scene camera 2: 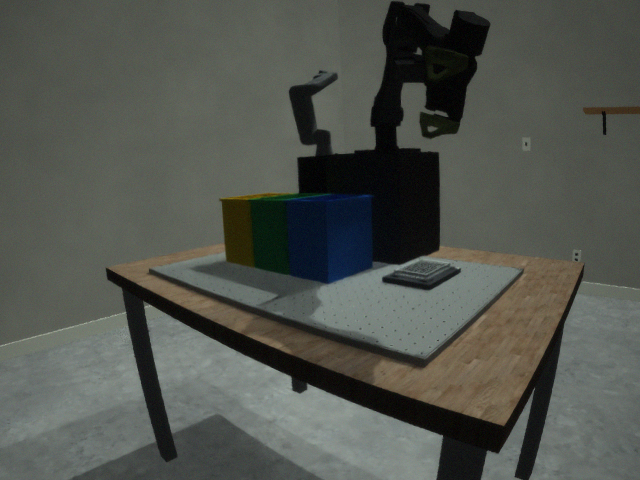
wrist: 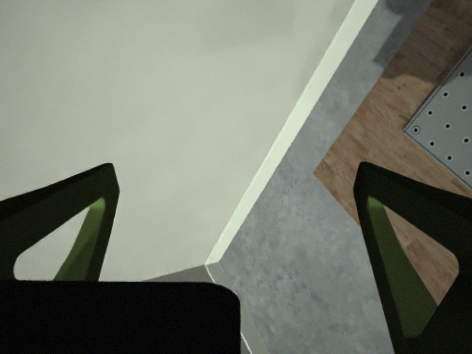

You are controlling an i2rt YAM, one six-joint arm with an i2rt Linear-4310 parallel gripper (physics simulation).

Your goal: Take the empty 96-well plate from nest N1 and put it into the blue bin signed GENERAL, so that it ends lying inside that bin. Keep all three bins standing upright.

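Places are measured from the arm's base along level axes (x ahead, y left, z up), in centimetres.
Where they show: gripper, fingertip midpoint: (scene camera 2: 429, 109) (wrist: 236, 176); arm's base, origin of the base link: (scene camera 2: 386, 152).
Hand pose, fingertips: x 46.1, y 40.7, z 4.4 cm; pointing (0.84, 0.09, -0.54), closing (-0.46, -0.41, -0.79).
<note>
Things, the pixels of their top centre, and the offset from my fingertips. Level surfaces: height alone.
- pale 96-well plate, middle of its top: (scene camera 2: 423, 266) dx -25.9, dy -16.6, dz -30.8 cm
- blue bin, middle of its top: (scene camera 2: 329, 197) dx -17.7, dy -37.4, dz -15.4 cm
- green bin, middle of its top: (scene camera 2: 290, 196) dx -16.9, dy -50.5, dz -15.4 cm
- yellow bin, middle of its top: (scene camera 2: 258, 195) dx -16.1, dy -63.6, dz -15.4 cm
- grey perforated board, its level: dz -33.4 cm
- wooden table, its level: dz -34.7 cm
The pale 96-well plate (scene camera 2: 423, 267) lies flat on the dark, low nest (scene camera 2: 402, 282), on the right part of the perforated board. The blue bin (scene camera 2: 348, 237) stands upright left of the nest; its inside and its sign cannot be read from here. The green bin (scene camera 2: 269, 237) and the yellow bin (scene camera 2: 237, 232) stand upright in a row beside it. My gripper (scene camera 2: 424, 97) (wrist: 236, 176) is open and empty, high above the table and well above the plate. The plate and the bins do not show in the wrist view.
The grey perforated board (scene camera 2: 382, 320) (wrist: 440, 130) lies on the wooden table (scene camera 2: 480, 382) (wrist: 375, 130). A tall black pedestal (scene camera 2: 418, 206) carries the arm behind the bins. A grey bent post (scene camera 2: 305, 116) rises behind, left of the arm. A wooden shelf (scene camera 2: 612, 110) is on the right wall.
</note>
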